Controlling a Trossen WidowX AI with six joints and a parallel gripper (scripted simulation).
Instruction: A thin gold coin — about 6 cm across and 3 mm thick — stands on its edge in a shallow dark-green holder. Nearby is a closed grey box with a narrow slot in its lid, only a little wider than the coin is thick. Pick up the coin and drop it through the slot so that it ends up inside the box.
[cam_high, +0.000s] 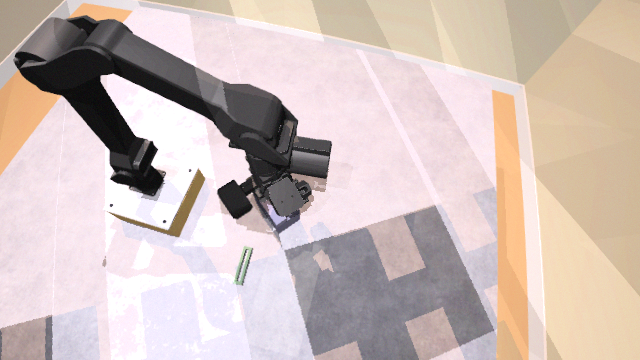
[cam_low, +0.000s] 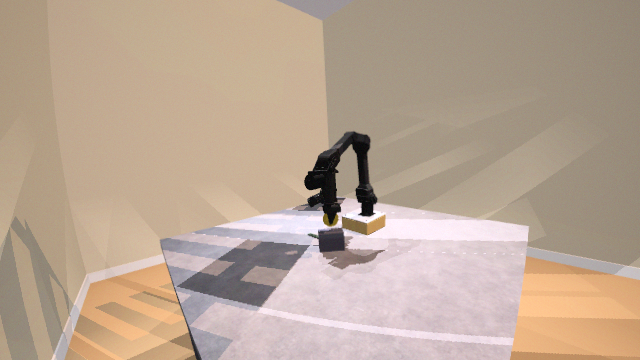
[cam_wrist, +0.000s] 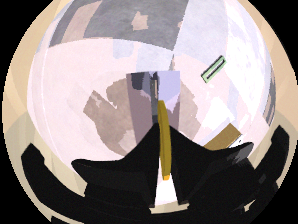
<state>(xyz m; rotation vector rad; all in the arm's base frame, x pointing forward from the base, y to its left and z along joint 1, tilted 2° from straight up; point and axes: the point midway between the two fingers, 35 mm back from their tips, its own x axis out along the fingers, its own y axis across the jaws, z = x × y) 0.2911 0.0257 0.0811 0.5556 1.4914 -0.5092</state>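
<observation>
My gripper tip is now 20 mm below the gold coin.
</observation>
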